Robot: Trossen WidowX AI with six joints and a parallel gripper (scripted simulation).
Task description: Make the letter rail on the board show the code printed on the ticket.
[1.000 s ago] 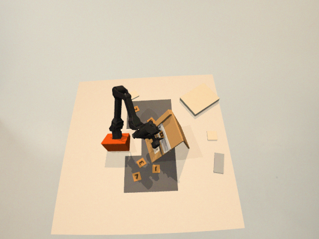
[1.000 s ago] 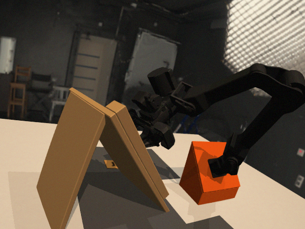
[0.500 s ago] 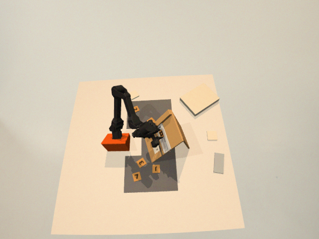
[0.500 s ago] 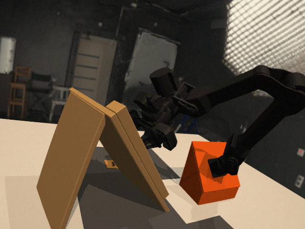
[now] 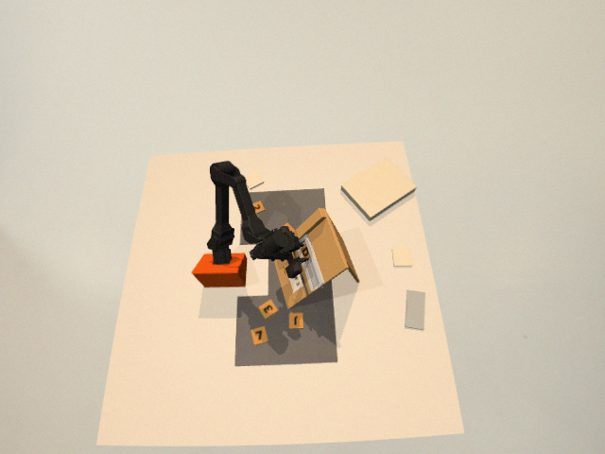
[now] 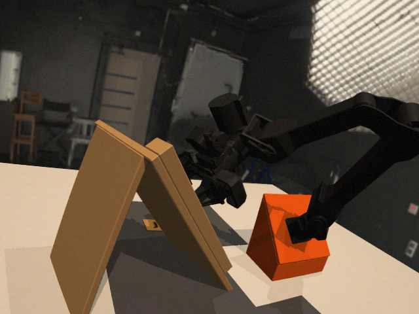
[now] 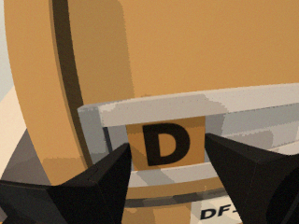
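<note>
Now: the d tile right at my gripper tip. Also, from my gripper tip: cream slab 360 mm ahead, 360 mm to the left, 150 mm below; white ticket 40 mm behind, 70 mm to the right, 80 mm below; grey plate 410 mm ahead, 210 mm to the right, 160 mm below.
</note>
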